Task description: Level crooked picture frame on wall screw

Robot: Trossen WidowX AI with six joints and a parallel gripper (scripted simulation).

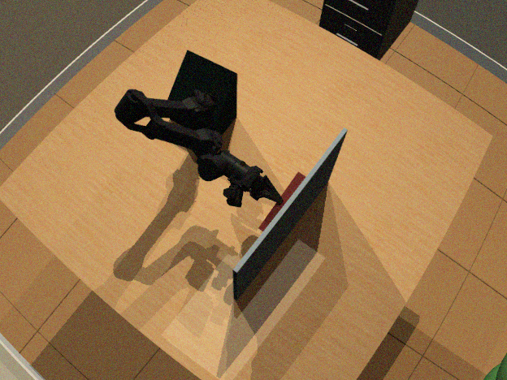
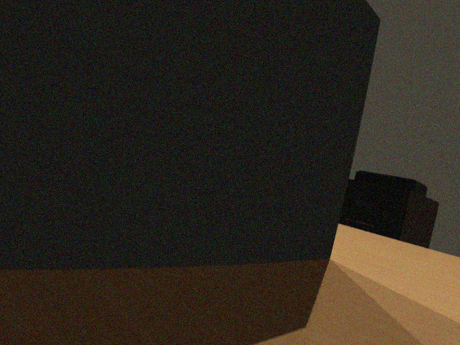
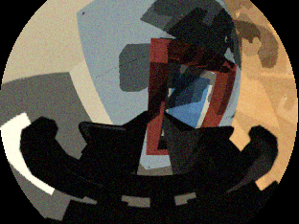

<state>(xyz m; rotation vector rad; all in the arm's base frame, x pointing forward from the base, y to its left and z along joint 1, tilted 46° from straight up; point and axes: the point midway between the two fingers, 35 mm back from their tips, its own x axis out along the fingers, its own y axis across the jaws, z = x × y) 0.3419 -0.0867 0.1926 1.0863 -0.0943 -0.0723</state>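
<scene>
Right now the red picture frame is 5 cm below my gripper tip, 1 cm to the left of it and 1 cm ahead of it. The rest, counted from my gripper tip: grey wall panel: 7 cm below, 2 cm ahead.
</scene>
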